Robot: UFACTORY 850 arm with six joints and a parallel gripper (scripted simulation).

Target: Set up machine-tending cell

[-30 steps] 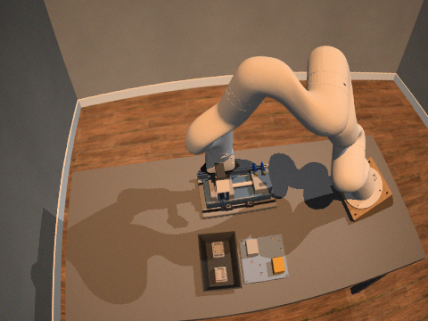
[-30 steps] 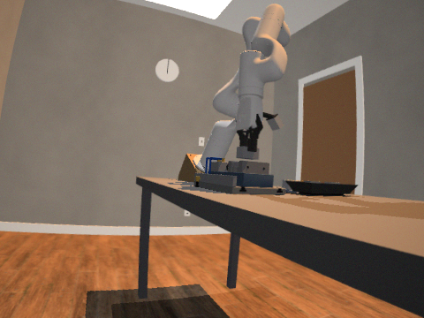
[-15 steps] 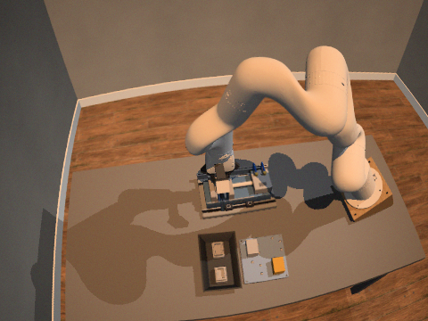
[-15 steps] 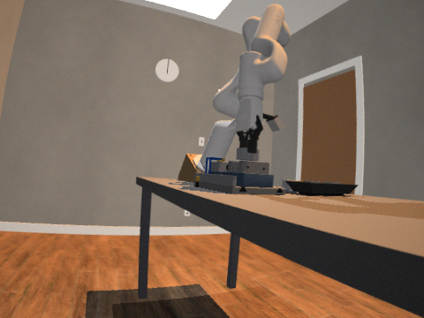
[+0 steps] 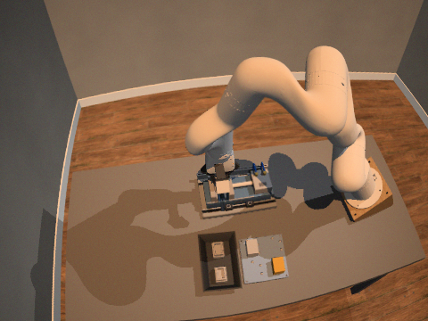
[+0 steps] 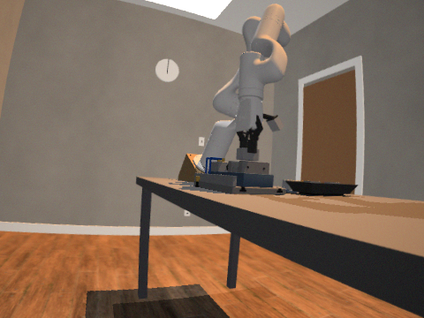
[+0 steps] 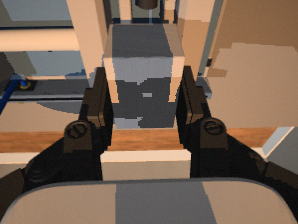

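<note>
Right now the vise is 7 cm behind my hand, 2 cm to the left of it and 10 cm below it. The rest, counted from my hand: brass blank 11 cm behind, 38 cm to the left, 12 cm below.
</note>
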